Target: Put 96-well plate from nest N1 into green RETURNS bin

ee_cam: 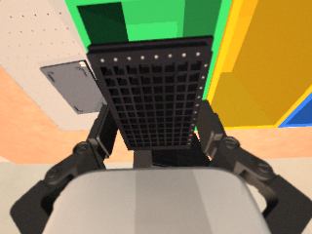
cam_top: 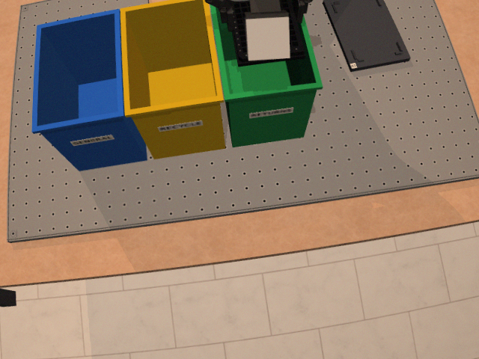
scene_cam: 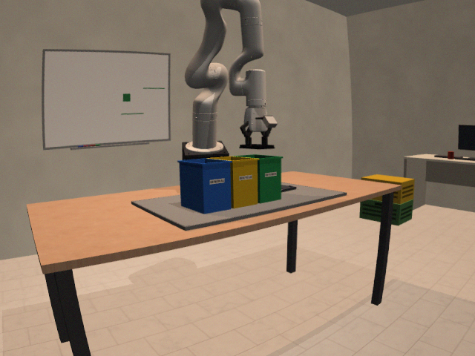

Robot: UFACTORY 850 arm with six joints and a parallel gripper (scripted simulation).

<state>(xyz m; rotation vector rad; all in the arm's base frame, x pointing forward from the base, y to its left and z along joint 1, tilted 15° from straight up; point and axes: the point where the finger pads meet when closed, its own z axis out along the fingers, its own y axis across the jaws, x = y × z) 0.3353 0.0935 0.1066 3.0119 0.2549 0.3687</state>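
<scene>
The green returns bin lies 140 mm below my hand. Also, from my hand: blue general bin: 40 mm ahead, 260 mm to the right, 140 mm below; yellow recycle bin: 20 mm ahead, 130 mm to the right, 140 mm below; black 96-well plate: 10 mm below.
</scene>
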